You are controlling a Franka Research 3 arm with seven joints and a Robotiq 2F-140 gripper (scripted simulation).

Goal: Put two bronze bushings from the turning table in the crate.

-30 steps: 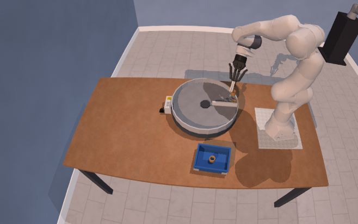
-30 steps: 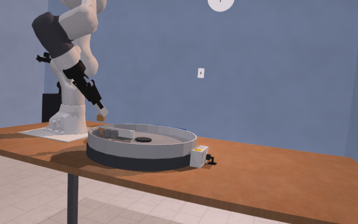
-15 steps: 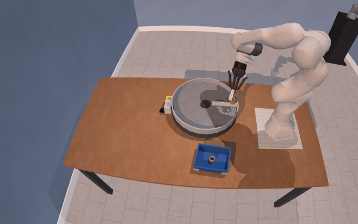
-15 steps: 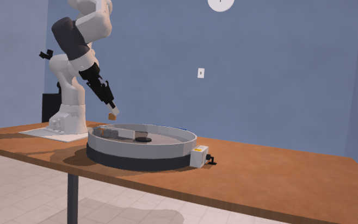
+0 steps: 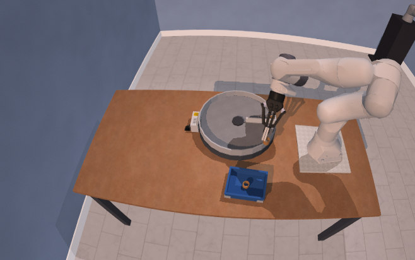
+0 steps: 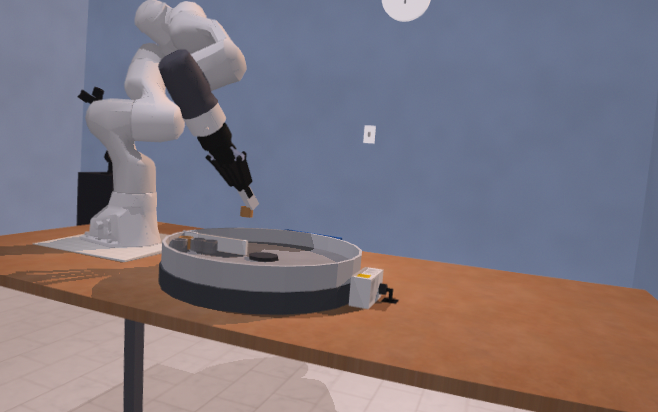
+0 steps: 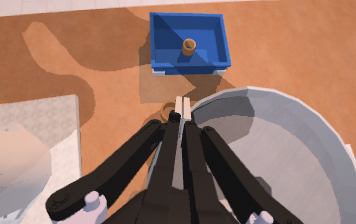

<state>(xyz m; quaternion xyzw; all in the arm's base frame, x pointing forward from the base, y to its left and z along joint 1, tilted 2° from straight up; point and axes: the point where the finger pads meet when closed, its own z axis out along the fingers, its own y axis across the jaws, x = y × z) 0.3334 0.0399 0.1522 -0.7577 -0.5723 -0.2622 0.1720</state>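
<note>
Now: the blue crate 7 cm ahead of my hand, 20 cm to the left of it and 14 cm below it. Also, from my hand: grey turning table 14 cm ahead, 16 cm to the right, 11 cm below.
</note>
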